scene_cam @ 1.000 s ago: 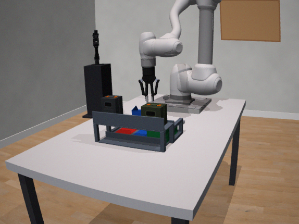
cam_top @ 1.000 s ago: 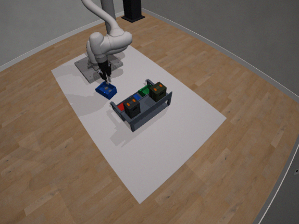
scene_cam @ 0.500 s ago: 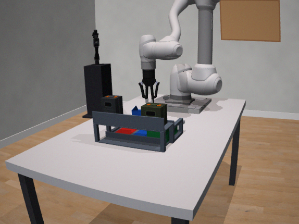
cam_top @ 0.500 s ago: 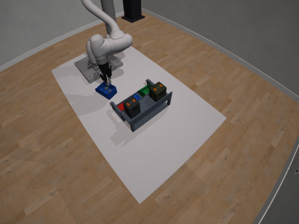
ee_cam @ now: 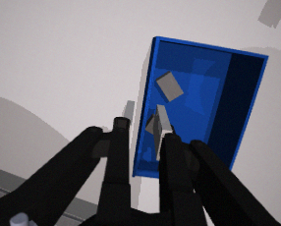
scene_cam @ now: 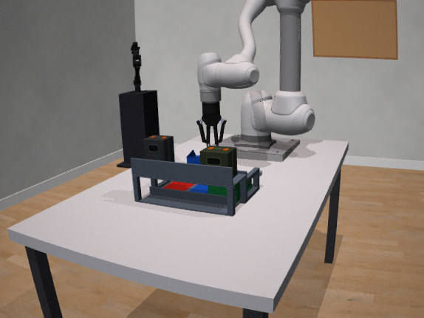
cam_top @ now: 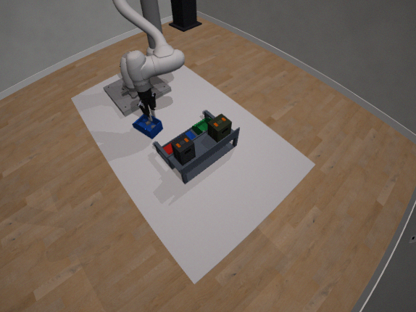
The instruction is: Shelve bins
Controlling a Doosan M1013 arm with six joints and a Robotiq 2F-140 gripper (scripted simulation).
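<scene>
Right now the blue bin is 1 cm ahead of my hand, 5 cm to the right of it and 4 cm below it. Round my hand: green bin (31 cm ahead, 18 cm to the left, 4 cm below); red mark (29 cm ahead, 4 cm to the right, 7 cm below); blue mark (30 cm ahead, 7 cm to the left, 7 cm below).
</scene>
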